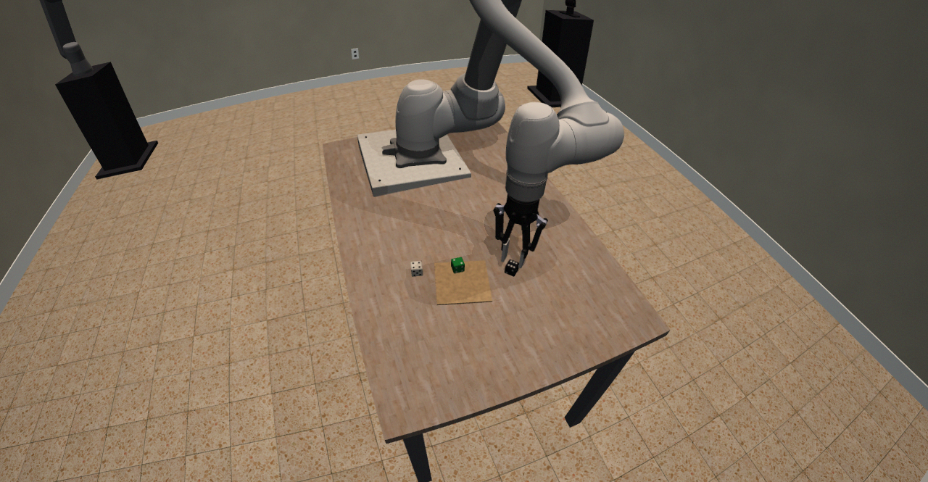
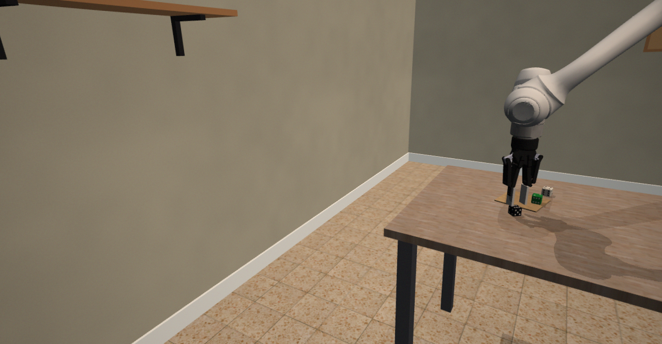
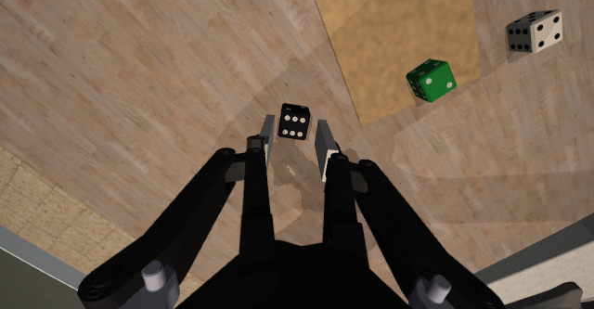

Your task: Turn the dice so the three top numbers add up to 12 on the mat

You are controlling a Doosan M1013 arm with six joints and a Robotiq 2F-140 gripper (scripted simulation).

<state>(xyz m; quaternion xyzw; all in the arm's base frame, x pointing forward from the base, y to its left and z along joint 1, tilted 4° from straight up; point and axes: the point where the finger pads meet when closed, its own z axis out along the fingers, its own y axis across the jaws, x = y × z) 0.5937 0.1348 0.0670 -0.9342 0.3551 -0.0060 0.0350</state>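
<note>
Right now my hand is 60 mm above the black die. From my hand the other things lie so: white die: 60 mm behind, 250 mm to the right, 60 mm below; then green die: 40 mm behind, 140 mm to the right, 50 mm below; then tan mat: 140 mm to the right, 70 mm below.
</note>
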